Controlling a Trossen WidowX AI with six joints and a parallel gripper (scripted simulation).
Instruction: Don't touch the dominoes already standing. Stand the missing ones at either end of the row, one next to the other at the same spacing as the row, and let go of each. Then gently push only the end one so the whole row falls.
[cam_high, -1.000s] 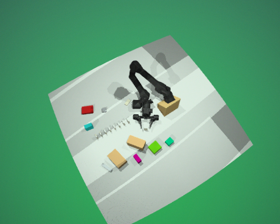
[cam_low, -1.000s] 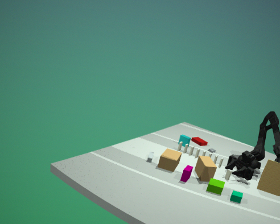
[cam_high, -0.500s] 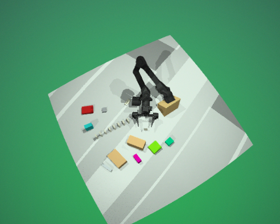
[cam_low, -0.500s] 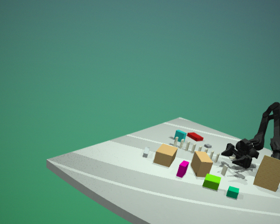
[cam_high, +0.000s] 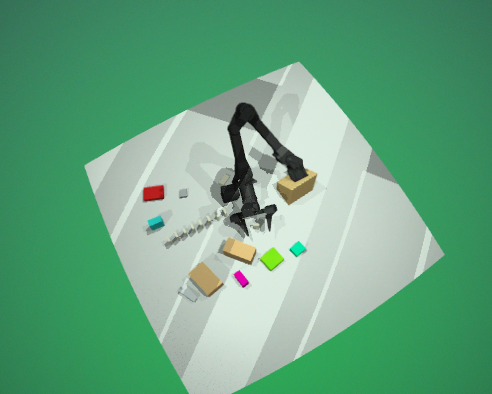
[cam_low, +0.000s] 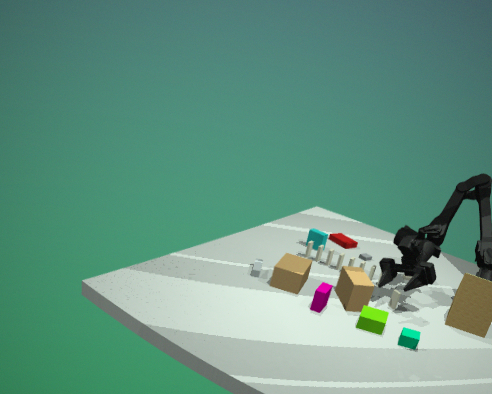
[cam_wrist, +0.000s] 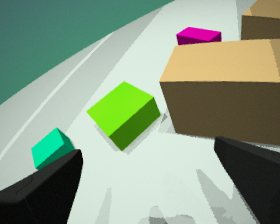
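The green block lies 110 mm to the left of my gripper tip, 60 mm below it and 10 mm behind it. The rest, counted from my gripper tip: grey bar: 370 mm ahead, 100 mm to the left, 60 mm below; magenta block: 140 mm ahead, 130 mm to the left, 40 mm below; mint block: 120 mm to the left, 120 mm behind, 60 mm below.
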